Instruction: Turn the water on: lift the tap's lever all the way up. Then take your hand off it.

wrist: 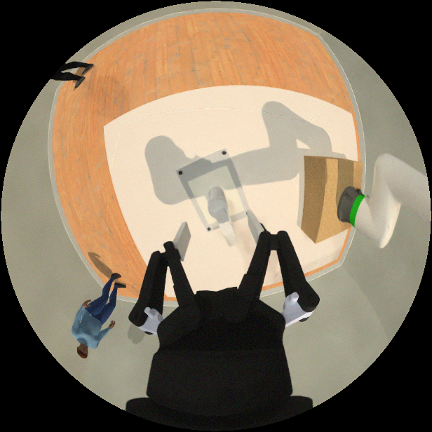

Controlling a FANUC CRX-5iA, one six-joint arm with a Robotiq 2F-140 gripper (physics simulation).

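Note:
The grey tap (217,204) stands upright on a square plate (238,182) with dark bolts at its corners, near the middle of the wrist view. A paler narrow part (229,236) juts from the tap's body towards my gripper's side. Seen from above, I cannot tell the lever from the spout for certain, nor the lever's height. My gripper (217,223) is open and empty. Its two grey finger pads stand wide apart, one on each side of the tap, with a visible gap to it on both sides.
A brown box-like block (326,197) stands at the right, with the robot arm's white base link (387,200) beside it. The pale table top (130,150) lies over an orange wooden floor (200,55). A person in blue (92,325) is at the lower left; another's legs (72,71) show at the upper left.

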